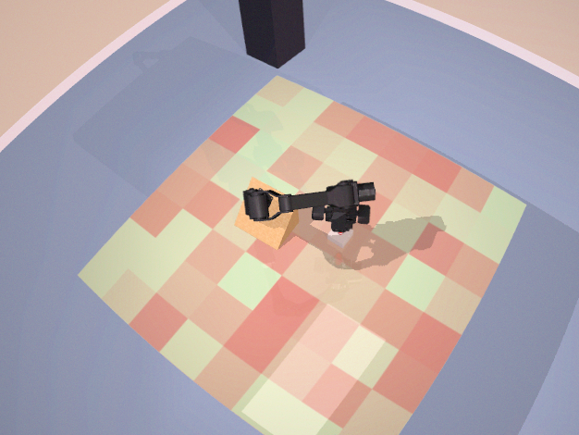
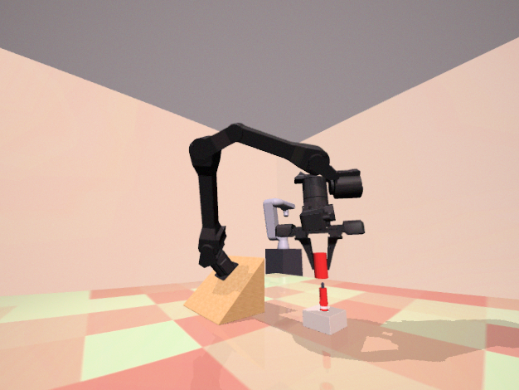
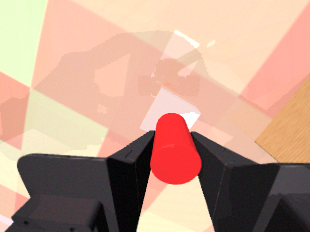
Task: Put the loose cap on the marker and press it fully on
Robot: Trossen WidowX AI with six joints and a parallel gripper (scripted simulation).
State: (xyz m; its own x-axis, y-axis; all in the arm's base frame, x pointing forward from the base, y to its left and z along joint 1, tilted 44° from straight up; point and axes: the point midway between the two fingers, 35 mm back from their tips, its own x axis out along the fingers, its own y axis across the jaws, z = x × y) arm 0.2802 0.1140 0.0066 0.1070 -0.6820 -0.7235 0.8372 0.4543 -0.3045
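The white holder block is 100 mm below my gripper tip, 20 mm to the left of it and 10 mm behind it. Also, from my gripper tip: red marker cap (10 mm above).
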